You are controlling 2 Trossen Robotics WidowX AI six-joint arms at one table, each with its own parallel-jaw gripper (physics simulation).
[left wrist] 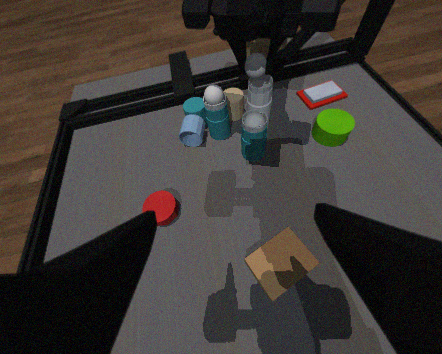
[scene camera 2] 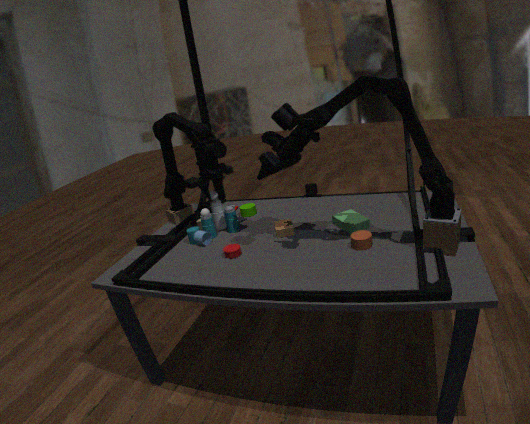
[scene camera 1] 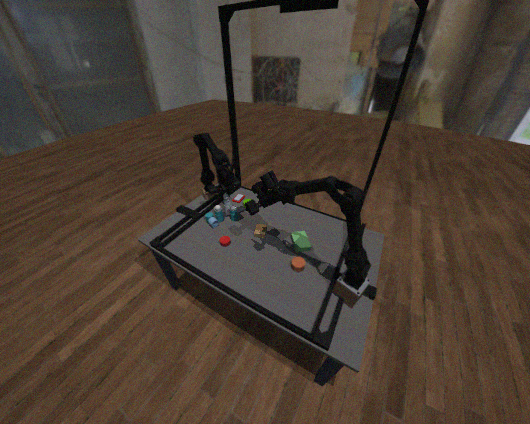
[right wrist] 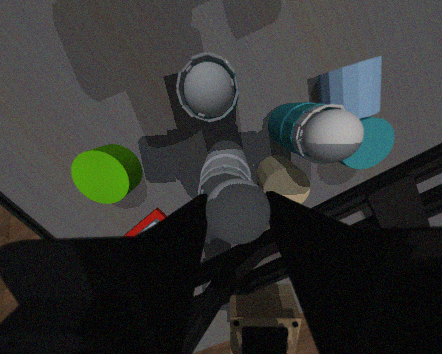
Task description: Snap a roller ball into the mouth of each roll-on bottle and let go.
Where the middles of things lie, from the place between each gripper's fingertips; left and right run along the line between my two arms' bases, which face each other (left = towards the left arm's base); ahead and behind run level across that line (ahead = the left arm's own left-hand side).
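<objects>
The light blue cylinder (right wrist: 357, 87) is 12 cm ahead of my right hand, 2 cm to the left of it and 10 cm below it. The teal cap (right wrist: 379, 136) is also 12 cm ahead of that right hand and 10 cm below it, but 2 cm to the right of it. With the red-framed card (left wrist: 325, 93) I find 15 cm behind my right hand, 9 cm to the right of it and 12 cm below it. As for the tan cylinder (right wrist: 276, 173), my right hand is 4 cm short of it, 4 cm to the left of it and 10 cm above it.
Counting from my left hand instead, the light blue cylinder is 25 cm to the right, 10 cm ahead and 20 cm below, while the tan cylinder is 32 cm to the right, 2 cm ahead and 19 cm below. The teal cap is 29 cm to the right of my left hand, 10 cm ahead of it and 19 cm below it. And I see the red disc (left wrist: 164, 204) 8 cm to the right of my left hand, 14 cm ahead of it and 21 cm below it.
</objects>
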